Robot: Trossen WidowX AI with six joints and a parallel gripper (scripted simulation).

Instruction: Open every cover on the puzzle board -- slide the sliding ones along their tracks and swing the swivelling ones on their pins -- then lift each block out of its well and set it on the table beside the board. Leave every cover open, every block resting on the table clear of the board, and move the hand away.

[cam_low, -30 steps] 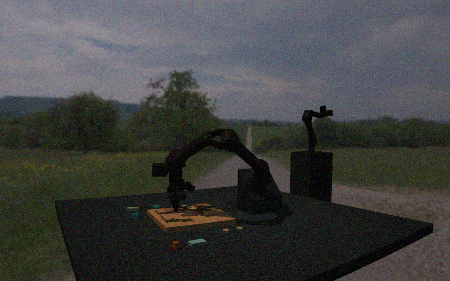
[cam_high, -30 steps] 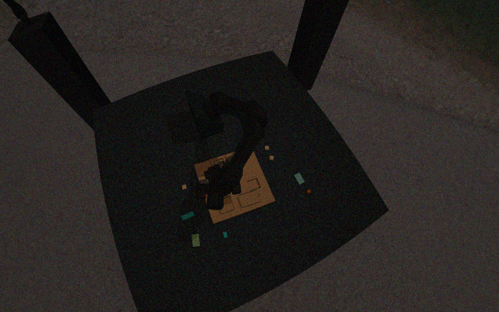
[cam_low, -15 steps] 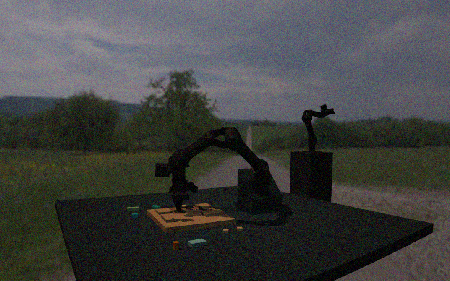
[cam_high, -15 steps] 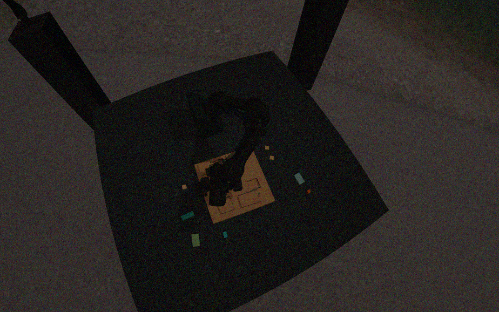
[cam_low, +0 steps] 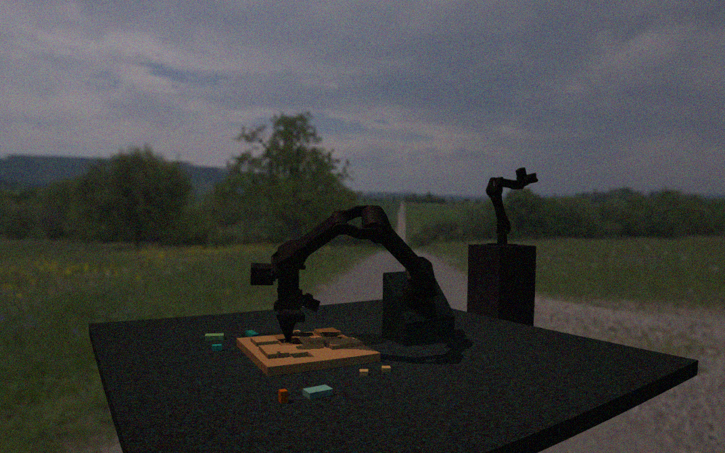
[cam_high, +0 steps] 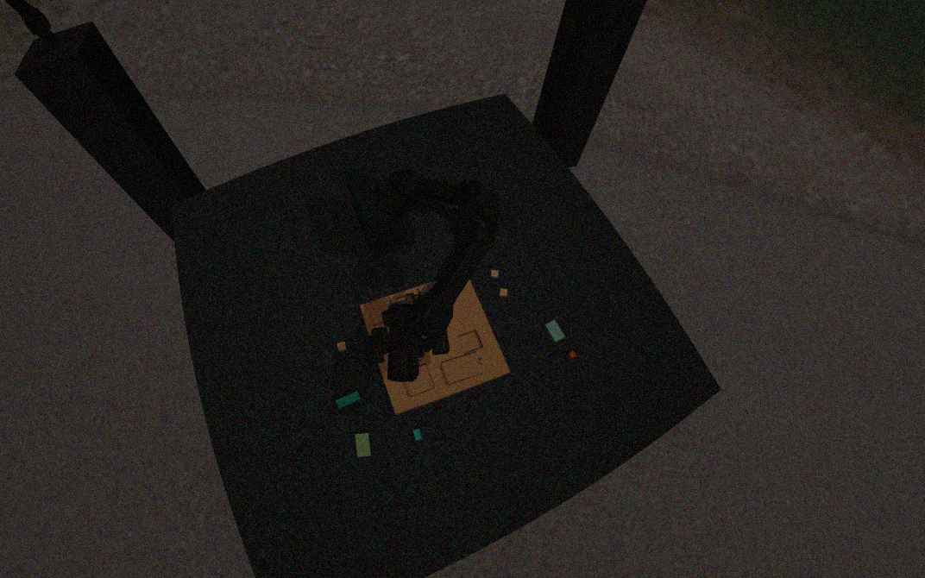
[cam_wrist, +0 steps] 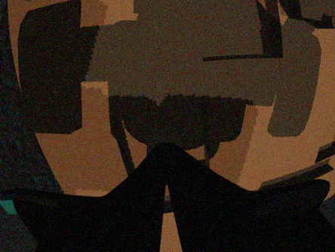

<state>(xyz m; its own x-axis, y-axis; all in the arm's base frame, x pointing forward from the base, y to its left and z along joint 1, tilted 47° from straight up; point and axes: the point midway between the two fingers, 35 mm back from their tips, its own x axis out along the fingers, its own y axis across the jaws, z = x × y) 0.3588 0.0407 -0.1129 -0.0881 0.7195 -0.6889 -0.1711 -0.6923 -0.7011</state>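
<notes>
The tan puzzle board is 5 cm to the left of my gripper tip and 3 cm behind it. The rest, counted from my gripper tip: pale teal block 38 cm to the left, 6 cm ahead, 1 cm below; green block 17 cm to the right, 17 cm ahead, 1 cm below; small teal block 19 cm ahead, 4 cm to the right, 1 cm below.
</notes>
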